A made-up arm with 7 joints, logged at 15 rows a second.
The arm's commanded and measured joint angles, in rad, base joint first. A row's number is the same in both.
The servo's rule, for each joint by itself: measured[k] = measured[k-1] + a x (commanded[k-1-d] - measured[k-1]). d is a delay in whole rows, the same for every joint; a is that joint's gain. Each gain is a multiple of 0.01, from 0.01 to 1. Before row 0 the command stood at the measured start. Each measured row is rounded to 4 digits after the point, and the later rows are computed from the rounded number. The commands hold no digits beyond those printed.
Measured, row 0:
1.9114, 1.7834, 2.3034, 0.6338, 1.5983, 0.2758, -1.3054
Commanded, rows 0 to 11:
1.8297, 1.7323, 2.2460, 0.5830, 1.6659, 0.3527, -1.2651
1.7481, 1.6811, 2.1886, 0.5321, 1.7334, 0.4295, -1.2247
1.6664, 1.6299, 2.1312, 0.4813, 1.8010, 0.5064, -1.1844
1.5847, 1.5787, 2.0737, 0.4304, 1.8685, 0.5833, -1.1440
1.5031, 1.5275, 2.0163, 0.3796, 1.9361, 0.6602, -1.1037
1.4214, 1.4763, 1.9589, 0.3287, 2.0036, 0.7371, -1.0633
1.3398, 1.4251, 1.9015, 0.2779, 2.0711, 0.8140, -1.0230
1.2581, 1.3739, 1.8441, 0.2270, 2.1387, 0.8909, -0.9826
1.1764, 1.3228, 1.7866, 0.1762, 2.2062, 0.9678, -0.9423
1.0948, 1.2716, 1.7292, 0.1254, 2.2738, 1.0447, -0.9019
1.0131, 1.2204, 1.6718, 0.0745, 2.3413, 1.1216, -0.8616
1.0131, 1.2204, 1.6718, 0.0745, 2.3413, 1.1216, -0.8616
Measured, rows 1 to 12:
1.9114, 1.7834, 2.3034, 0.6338, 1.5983, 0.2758, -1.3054
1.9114, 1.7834, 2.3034, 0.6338, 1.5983, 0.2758, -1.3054
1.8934, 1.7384, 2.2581, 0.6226, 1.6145, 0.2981, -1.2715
1.8614, 1.6880, 2.2032, 0.6027, 1.6430, 0.3362, -1.2322
1.8185, 1.6369, 2.1463, 0.5760, 1.6809, 0.3856, -1.1920
1.7671, 1.5857, 2.0889, 0.5440, 1.7259, 0.4429, -1.1517
1.7090, 1.5345, 2.0315, 0.5078, 1.7763, 0.5059, -1.1114
1.6457, 1.4833, 1.9741, 0.4684, 1.8309, 0.5729, -1.0710
1.5784, 1.4321, 1.9167, 0.4265, 1.8885, 0.6428, -1.0307
1.5079, 1.3809, 1.8593, 0.3826, 1.9485, 0.7147, -0.9903
1.4350, 1.3298, 1.8019, 0.3372, 2.0103, 0.7881, -0.9500
1.3602, 1.2786, 1.7445, 0.2906, 2.0735, 0.8625, -0.9096
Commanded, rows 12 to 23:
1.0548, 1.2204, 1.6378, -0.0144, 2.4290, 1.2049, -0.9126
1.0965, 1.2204, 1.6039, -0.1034, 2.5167, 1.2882, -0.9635
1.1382, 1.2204, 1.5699, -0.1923, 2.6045, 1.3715, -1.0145
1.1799, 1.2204, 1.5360, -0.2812, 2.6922, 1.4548, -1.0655
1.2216, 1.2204, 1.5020, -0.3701, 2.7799, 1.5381, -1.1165
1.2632, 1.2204, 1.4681, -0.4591, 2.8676, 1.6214, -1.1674
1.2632, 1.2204, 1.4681, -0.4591, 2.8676, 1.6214, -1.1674
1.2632, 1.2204, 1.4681, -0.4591, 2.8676, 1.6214, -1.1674
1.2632, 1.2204, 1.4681, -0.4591, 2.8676, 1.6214, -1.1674
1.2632, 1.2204, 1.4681, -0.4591, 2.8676, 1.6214, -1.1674
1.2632, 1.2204, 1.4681, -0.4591, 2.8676, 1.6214, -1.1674
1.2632, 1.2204, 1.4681, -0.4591, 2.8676, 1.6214, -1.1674
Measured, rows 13 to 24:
1.2838, 1.2274, 1.6871, 0.2431, 2.1378, 0.9376, -0.8693
1.2242, 1.2212, 1.6750, 0.2060, 2.1866, 0.9910, -0.8628
1.1869, 1.2205, 1.6456, 0.1575, 2.2448, 1.0530, -0.9046
1.1670, 1.2204, 1.6127, 0.1001, 2.3101, 1.1212, -0.9541
1.1607, 1.2204, 1.5789, 0.0358, 2.3808, 1.1938, -1.0048
1.1649, 1.2204, 1.5450, -0.0339, 2.4555, 1.2695, -1.0558
1.1774, 1.2204, 1.5110, -0.1079, 2.5334, 1.3474, -1.1068
1.1963, 1.2204, 1.4771, -0.1852, 2.6136, 1.4269, -1.1577
1.2110, 1.2204, 1.4700, -0.2455, 2.6746, 1.4833, -1.1658
1.2225, 1.2204, 1.4685, -0.2925, 2.7209, 1.5233, -1.1671
1.2315, 1.2204, 1.4682, -0.3292, 2.7561, 1.5517, -1.1674
1.2385, 1.2204, 1.4681, -0.3578, 2.7829, 1.5719, -1.1674

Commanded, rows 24 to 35:
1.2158, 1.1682, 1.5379, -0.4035, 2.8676, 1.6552, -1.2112
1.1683, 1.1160, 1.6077, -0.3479, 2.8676, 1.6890, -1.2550
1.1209, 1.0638, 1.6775, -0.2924, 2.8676, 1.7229, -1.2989
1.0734, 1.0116, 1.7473, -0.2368, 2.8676, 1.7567, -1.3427
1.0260, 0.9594, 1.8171, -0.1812, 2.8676, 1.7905, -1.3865
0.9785, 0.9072, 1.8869, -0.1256, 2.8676, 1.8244, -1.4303
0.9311, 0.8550, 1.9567, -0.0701, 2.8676, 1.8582, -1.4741
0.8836, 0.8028, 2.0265, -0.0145, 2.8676, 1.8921, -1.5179
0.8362, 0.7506, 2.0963, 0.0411, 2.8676, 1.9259, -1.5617
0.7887, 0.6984, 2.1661, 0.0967, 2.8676, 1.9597, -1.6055
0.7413, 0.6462, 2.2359, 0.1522, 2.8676, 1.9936, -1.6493
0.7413, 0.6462, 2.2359, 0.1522, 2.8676, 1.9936, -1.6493
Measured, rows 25 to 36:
1.2439, 1.2204, 1.4681, -0.3801, 2.8032, 1.5863, -1.1674
1.2481, 1.2204, 1.4681, -0.3975, 2.8187, 1.5965, -1.1674
1.2410, 1.1745, 1.5232, -0.3988, 2.8304, 1.6135, -1.2042
1.2250, 1.1230, 1.5900, -0.3876, 2.8393, 1.6354, -1.2469
1.2021, 1.0709, 1.6591, -0.3667, 2.8461, 1.6608, -1.2906
1.1738, 1.0187, 1.7288, -0.3381, 2.8513, 1.6886, -1.3344
1.1413, 0.9665, 1.7986, -0.3036, 2.8552, 1.7182, -1.3782
1.1055, 0.9143, 1.8684, -0.2644, 2.8582, 1.7490, -1.4220
1.0671, 0.8621, 1.9382, -0.2217, 2.8605, 1.7807, -1.4658
1.0267, 0.8099, 2.0080, -0.1761, 2.8622, 1.8130, -1.5096
0.9848, 0.7577, 2.0778, -0.1283, 2.8635, 1.8457, -1.5534
0.9417, 0.7055, 2.1476, -0.0788, 2.8645, 1.8788, -1.5972

